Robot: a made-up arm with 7 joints.
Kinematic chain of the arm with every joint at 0, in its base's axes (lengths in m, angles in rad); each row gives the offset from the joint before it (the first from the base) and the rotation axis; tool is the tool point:
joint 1: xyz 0 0 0.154 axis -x
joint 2: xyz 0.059 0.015 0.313 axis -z
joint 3: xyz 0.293 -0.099 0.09 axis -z
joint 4: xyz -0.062 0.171 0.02 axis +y
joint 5: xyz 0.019 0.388 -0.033 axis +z
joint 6: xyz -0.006 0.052 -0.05 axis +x
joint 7: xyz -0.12 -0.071 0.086 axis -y
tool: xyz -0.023 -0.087 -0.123
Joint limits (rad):
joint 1: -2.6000..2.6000
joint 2: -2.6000..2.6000
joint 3: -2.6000..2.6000
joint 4: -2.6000..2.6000
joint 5: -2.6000..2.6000
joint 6: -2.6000..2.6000
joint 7: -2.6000..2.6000
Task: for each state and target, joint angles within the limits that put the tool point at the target. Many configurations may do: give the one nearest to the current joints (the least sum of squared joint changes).
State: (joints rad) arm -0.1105 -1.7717 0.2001 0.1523 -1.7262 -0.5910 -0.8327
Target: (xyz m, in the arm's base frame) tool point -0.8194 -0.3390 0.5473
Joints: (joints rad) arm -0.3658 -2.5766 0.4806 0.0702 -1.6973 -0.7521 -1.1638
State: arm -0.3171 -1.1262 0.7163 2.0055 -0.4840 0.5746 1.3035
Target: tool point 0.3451 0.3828 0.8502
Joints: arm -0.3738 -0.6776 0.9747 2.0357 -0.4705 0.4531 1.3960
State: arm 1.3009 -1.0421 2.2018 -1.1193 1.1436 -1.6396 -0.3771
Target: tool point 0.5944 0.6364 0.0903
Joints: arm 0.7974 -1.0112 2.2083 -1.0776 1.3135 -1.5127 -0.3889
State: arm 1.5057 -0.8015 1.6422 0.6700 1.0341 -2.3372 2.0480
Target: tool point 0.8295 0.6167 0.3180
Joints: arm 0.7667 -0.2414 1.6209 0.7165 1.7143 -2.2171 2.0292
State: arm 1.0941 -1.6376 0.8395 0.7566 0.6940 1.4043 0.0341
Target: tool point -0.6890 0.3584 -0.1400
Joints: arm 1.4492 -2.0940 1.0307 0.6461 0.3641 1.6583 0.1215
